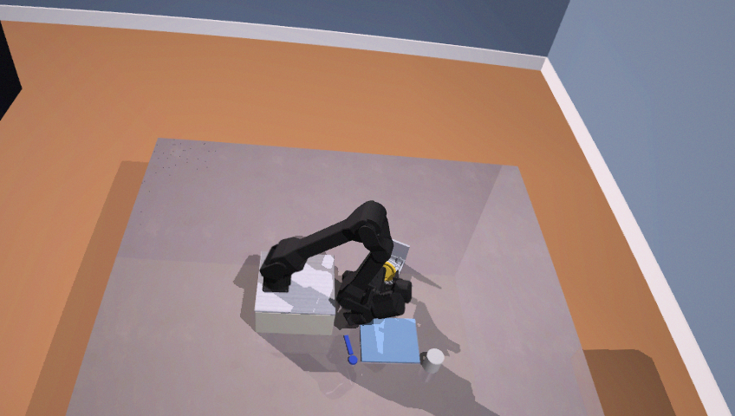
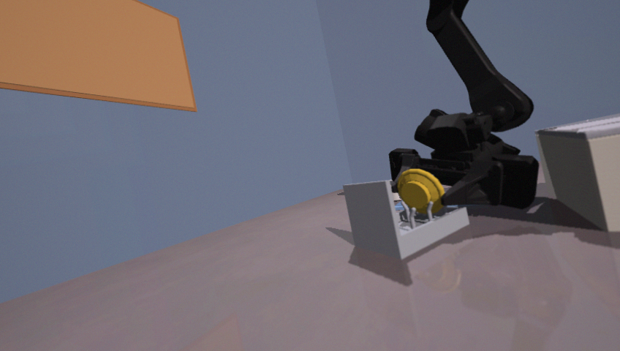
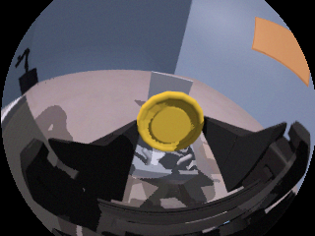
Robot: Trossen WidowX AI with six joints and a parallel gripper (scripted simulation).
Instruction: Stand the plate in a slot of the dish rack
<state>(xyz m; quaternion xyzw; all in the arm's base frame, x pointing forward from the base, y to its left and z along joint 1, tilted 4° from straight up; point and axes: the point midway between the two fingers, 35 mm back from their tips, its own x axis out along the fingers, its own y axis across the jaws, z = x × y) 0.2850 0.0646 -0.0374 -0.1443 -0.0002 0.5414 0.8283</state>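
Now: gripper tip 10 mm to the left of the yellow plate. Round my gripper tip: blue spoon: 100 mm behind, 240 mm to the right, 40 mm below; light blue mat: 200 mm to the right, 40 mm below; dish rack: 10 mm ahead, 20 mm to the left, 20 mm below.
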